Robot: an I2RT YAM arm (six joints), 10 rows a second.
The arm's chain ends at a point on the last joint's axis. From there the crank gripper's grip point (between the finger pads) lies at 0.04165 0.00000 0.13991 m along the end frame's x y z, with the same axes.
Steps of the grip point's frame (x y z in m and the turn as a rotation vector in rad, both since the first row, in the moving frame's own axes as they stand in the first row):
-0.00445, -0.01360, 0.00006, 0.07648, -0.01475, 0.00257
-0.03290, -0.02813, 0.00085, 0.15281, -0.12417, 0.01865
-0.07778, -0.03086, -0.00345, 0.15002, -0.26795, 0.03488
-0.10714, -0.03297, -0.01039, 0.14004, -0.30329, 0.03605
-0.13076, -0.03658, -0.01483, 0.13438, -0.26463, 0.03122
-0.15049, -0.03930, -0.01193, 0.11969, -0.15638, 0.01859
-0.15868, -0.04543, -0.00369, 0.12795, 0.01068, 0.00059
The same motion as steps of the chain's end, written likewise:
-0.00240, -0.00299, -0.00013, 0.07648, -0.01475, 0.00257
-0.01551, -0.00711, -0.00164, 0.15281, -0.12417, 0.01865
-0.03974, -0.01015, -0.00800, 0.15002, -0.26795, 0.03488
-0.06393, -0.01358, -0.01516, 0.14004, -0.30329, 0.03605
-0.09311, -0.01803, -0.01966, 0.13438, -0.26463, 0.03122
-0.12839, -0.02284, -0.01574, 0.11969, -0.15638, 0.01859
-0.16017, -0.02763, -0.00210, 0.12795, 0.01068, 0.00059

